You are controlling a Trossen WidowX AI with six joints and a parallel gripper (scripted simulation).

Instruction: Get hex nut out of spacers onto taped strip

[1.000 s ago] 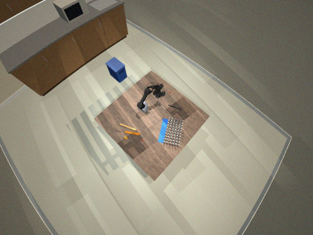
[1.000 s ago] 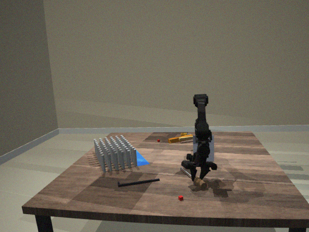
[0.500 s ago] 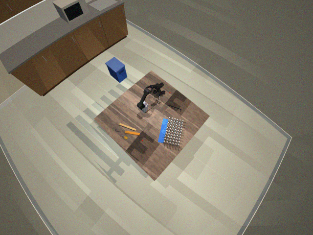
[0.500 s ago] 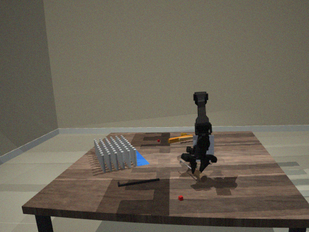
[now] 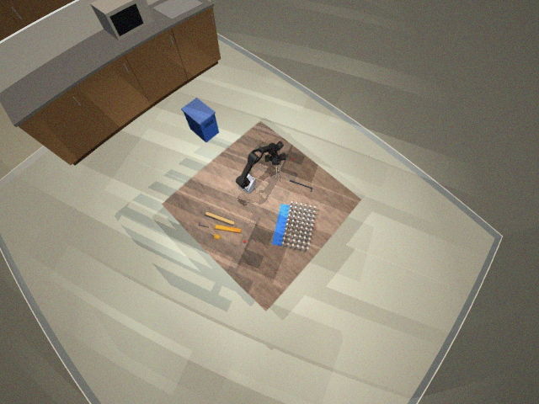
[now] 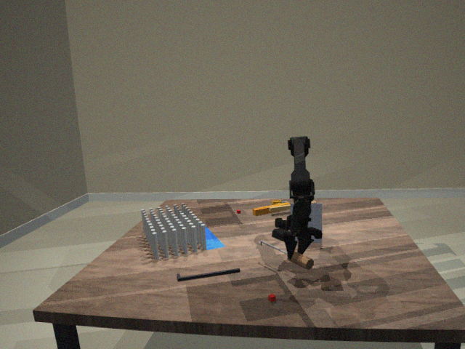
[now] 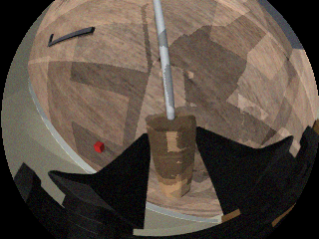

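Now: the pick tool 6 cm ahead of my gripper tip and 5 cm to the right of it. The rest, counted from my gripper tip: blue taped strip (46 cm ahead, 34 cm to the right, 7 cm below).
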